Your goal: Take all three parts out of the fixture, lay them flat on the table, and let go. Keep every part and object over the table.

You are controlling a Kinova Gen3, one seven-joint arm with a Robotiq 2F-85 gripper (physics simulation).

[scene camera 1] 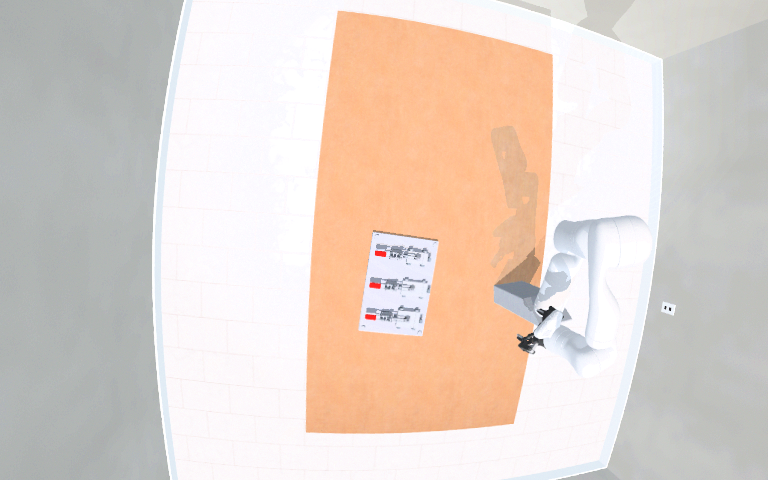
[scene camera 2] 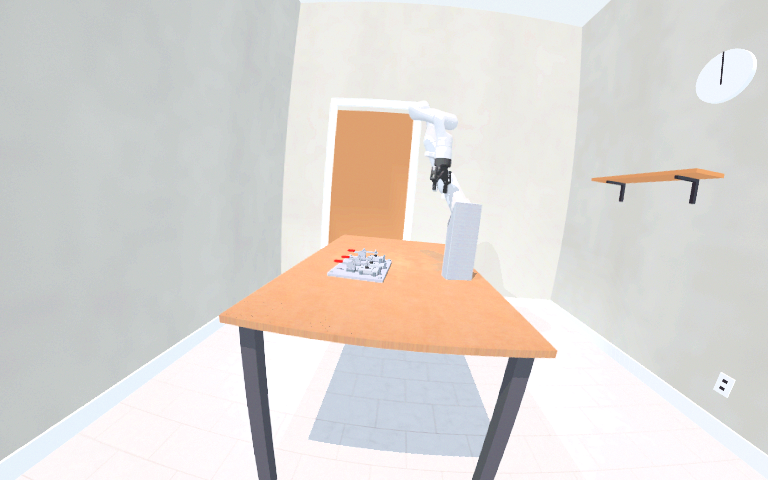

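Seen in the pictures: gripper, fingertip midpoint: (scene camera 1: pixel 528 323) (scene camera 2: pixel 439 192); arm's base, origin of the base link: (scene camera 1: pixel 546 308) (scene camera 2: pixel 462 214).
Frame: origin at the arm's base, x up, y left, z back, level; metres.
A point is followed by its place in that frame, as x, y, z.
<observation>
The fixture, a pale grey plate (scene camera 1: pixel 386 270) @(-0.281, -0.130, -0.467) (scene camera 2: pixel 341 273) @(-0.281, 0.078, -0.520), lies on the orange-brown table (scene camera 1: pixel 396 141) @(-0.296, -0.572, -0.400) (scene camera 2: pixel 368 311) @(-0.296, 0.398, -0.416). It bears three similar rows of grey clamps and small pieces, each with a red tip: one red tip (scene camera 1: pixel 380 254) @(-0.234, -0.193, -0.492) (scene camera 2: pixel 351 250) @(-0.237, -0.187, -0.490), a middle one (scene camera 1: pixel 374 285) @(-0.245, -0.089, -0.517) (scene camera 2: pixel 344 256) @(-0.246, -0.081, -0.519) and another (scene camera 1: pixel 370 316) @(-0.240, 0.016, -0.539) (scene camera 2: pixel 338 260) @(-0.240, 0.026, -0.539). The three parts are too small to tell apart from the clamps. My black gripper (scene camera 1: pixel 523 344) (scene camera 2: pixel 440 189) @(0.087, 0.006, -0.120) is open and empty. It hangs high near the table's robot-side edge, well away from the fixture.
A tall grey block (scene camera 1: pixel 512 297) @(-0.138, -0.015, -0.058) (scene camera 2: pixel 467 243) @(-0.124, 0.040, 0.023) stands upright on the table near its robot-side edge, close to the arm. The white arm (scene camera 1: pixel 603 300) @(0.503, -0.171, -0.196) (scene camera 2: pixel 441 138) @(0.317, 0.028, -0.142) reaches over this edge. A wall shelf (scene camera 2: pixel 656 176) is at the right in scene camera 2.
</observation>
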